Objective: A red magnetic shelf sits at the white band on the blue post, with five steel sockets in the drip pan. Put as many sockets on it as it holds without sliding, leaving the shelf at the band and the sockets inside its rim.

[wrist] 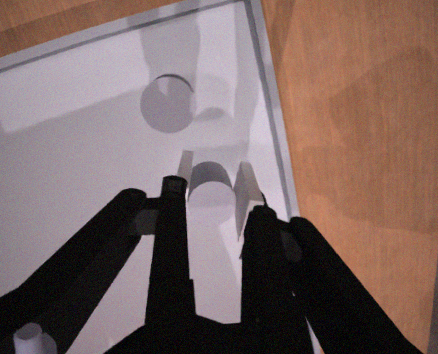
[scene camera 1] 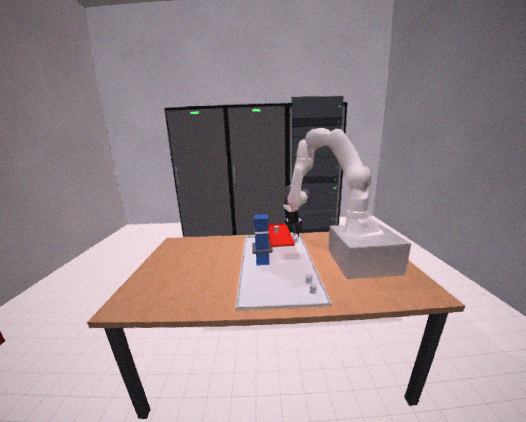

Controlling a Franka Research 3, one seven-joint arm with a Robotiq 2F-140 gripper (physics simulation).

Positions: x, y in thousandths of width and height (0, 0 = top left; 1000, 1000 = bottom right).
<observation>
In view: my gripper (wrist: 487, 490), a socket (wrist: 385, 295) and a drip pan (scene camera 1: 537, 669).
The drip pan shows as well in the wrist view (wrist: 184, 391).
</observation>
